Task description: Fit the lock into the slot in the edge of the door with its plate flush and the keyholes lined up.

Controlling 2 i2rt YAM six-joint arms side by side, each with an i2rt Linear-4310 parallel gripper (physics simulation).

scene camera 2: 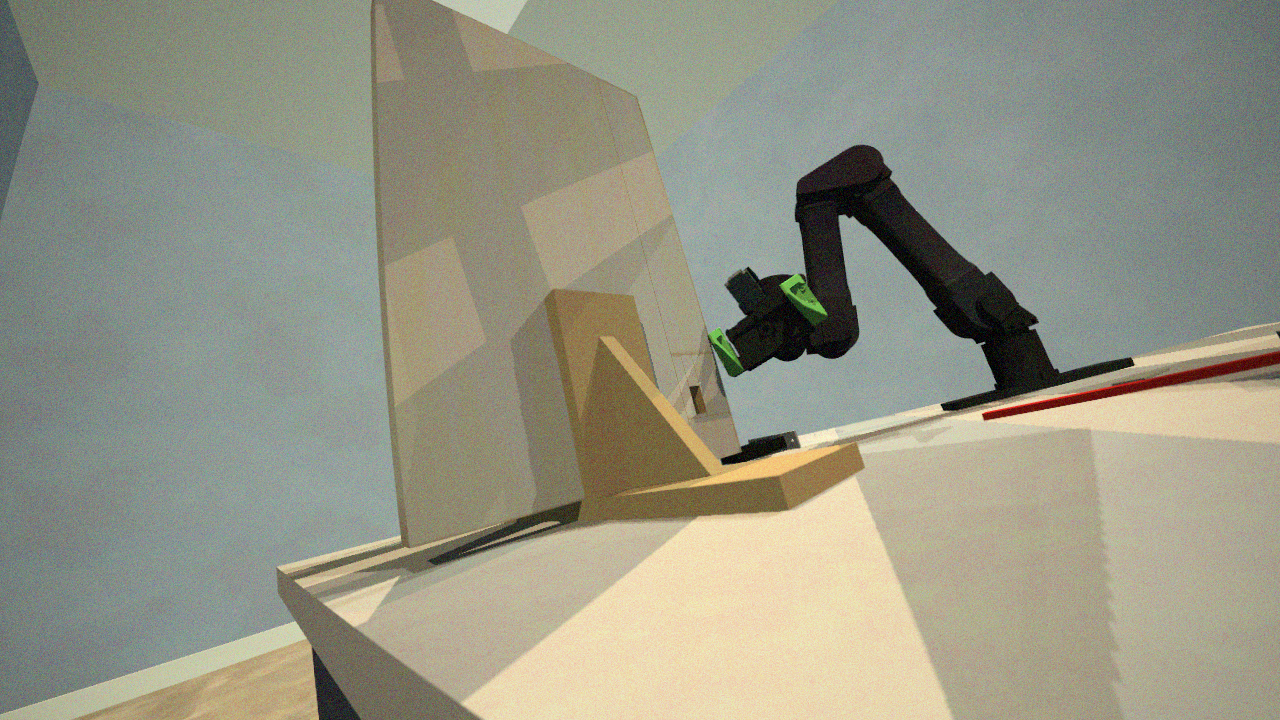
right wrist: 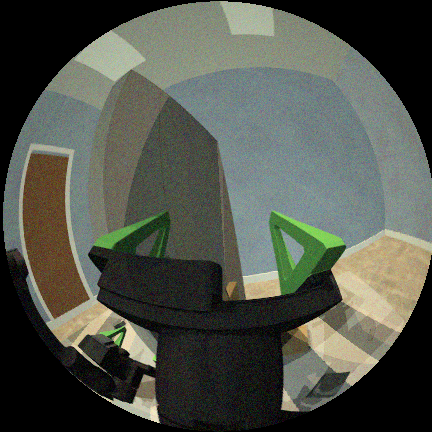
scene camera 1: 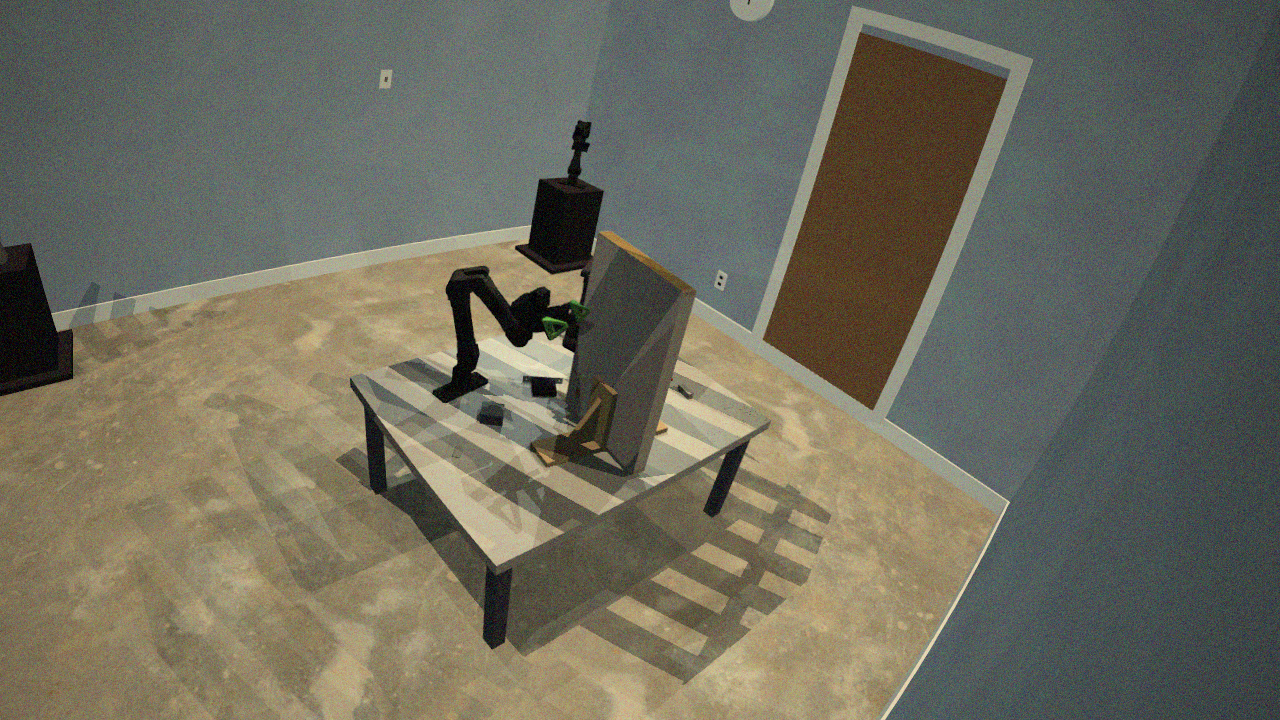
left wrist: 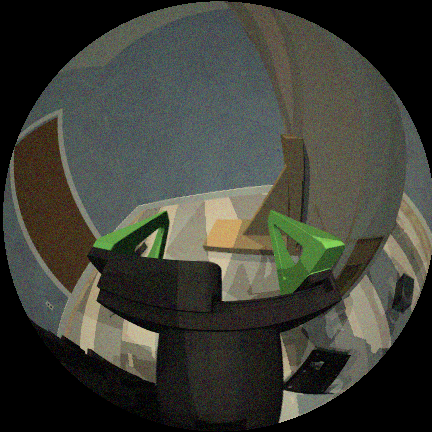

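Where they show: left gripper, fingertip midpoint: (scene camera 2: 746, 315) (left wrist: 218, 215); right gripper, fingertip midpoint: (right wrist: 219, 216) (scene camera 1: 578, 317); left arm's base at its link origin: (scene camera 2: 1030, 390); right arm's base at its link origin: (scene camera 1: 460, 387).
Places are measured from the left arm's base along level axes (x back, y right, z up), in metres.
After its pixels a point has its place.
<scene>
The grey door (scene camera 1: 631, 349) @[z 0.373, x -0.349, y 0.509 m] (scene camera 2: 483, 268) @[z 0.246, x -0.411, y 0.490 m] (left wrist: 350, 125) (right wrist: 190, 175) @[z 0.453, x -0.265, y 0.470 m] stands upright on the table. A brown rectangular recess (left wrist: 361, 260) @[z 0.157, x -0.133, y 0.390 m] shows low on it in the left wrist view, and a small opening (scene camera 2: 697, 399) @[z 0.096, x -0.180, y 0.392 m] in scene camera 2. The black lock (scene camera 1: 542, 386) @[z 0.020, x -0.021, y 0.390 m] (scene camera 2: 760, 445) @[z 0.017, x -0.052, y 0.355 m] (left wrist: 320, 370) lies flat on the table near the door's edge. My left gripper (scene camera 2: 765, 326) @[z 0.167, x -0.223, y 0.297 m] (left wrist: 218, 215) @[z 0.167, x -0.223, y 0.297 m] is open and empty, above table height beside the door's edge. My right gripper (scene camera 1: 567, 319) @[z 0.384, x -0.162, y 0.492 m] (right wrist: 219, 216) @[z 0.384, x -0.162, y 0.492 m] is open and empty, raised beside the door. Neither touches the lock.
Wooden brackets (scene camera 1: 590, 429) @[z 0.064, x -0.287, y 0.522 m] (scene camera 2: 716, 488) @[z 0.015, x -0.429, y 0.317 m] (left wrist: 293, 185) @[z 0.150, x -0.276, y 0.407 m] brace the door at its foot. A small black block (scene camera 1: 490, 412) @[z 0.036, x 0.001, y 0.645 m] (left wrist: 403, 293) (right wrist: 327, 384) lies on the table (scene camera 1: 501, 537) @[z 0.000, x -0.319, y 0.997 m]. A small dark tool (scene camera 1: 683, 391) @[z 0.014, x -0.395, y 0.035 m] lies beyond the door. A red bar (scene camera 2: 1136, 385) @[z 0.004, x -0.285, y 0.043 m] runs along the table.
</scene>
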